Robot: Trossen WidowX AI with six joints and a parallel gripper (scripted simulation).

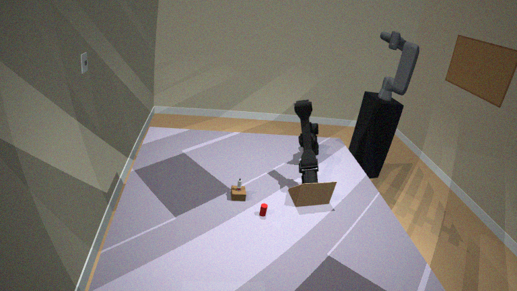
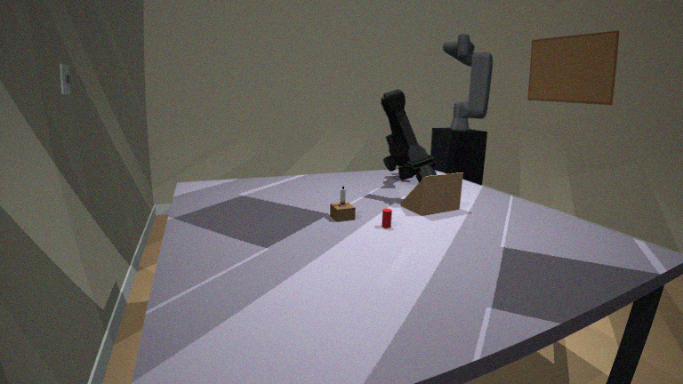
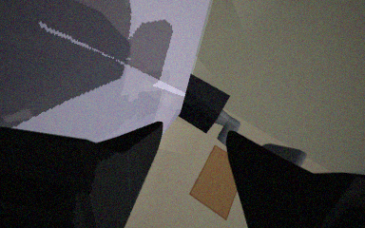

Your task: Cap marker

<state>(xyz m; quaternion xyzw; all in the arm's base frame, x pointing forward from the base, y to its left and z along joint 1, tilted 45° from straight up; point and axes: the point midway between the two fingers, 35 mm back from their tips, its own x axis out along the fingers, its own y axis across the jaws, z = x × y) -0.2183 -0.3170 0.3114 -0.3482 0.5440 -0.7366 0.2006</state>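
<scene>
My gripper tip is 54 cm to the right of the red cap, 47 cm short of it and 5 cm above it. Round my gripper tip: brown holder block 55 cm ahead, 42 cm to the left, 5 cm below.
</scene>
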